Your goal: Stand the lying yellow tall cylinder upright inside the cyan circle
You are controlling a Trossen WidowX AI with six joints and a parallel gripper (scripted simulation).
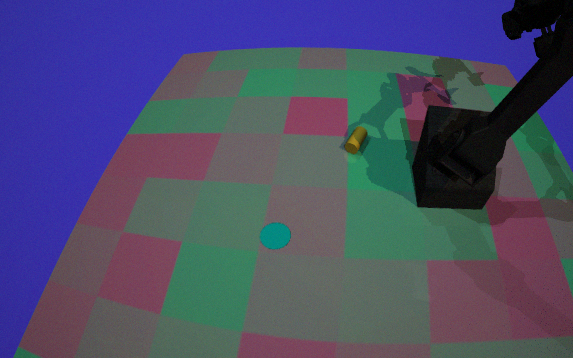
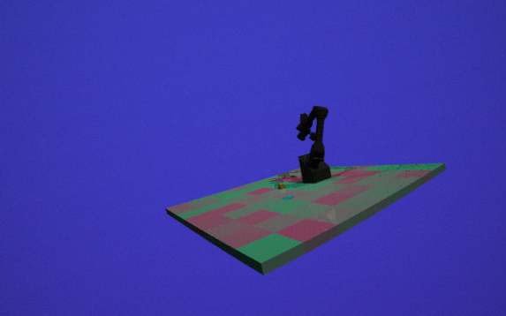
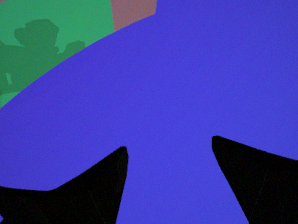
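Now: the yellow tall cylinder 490 mm ahead of my gripper tip, 280 mm below it and 230 mm to the left of it. From my gripper tip the other things lie so: cyan circle: 630 mm ahead, 500 mm to the left, 290 mm below.
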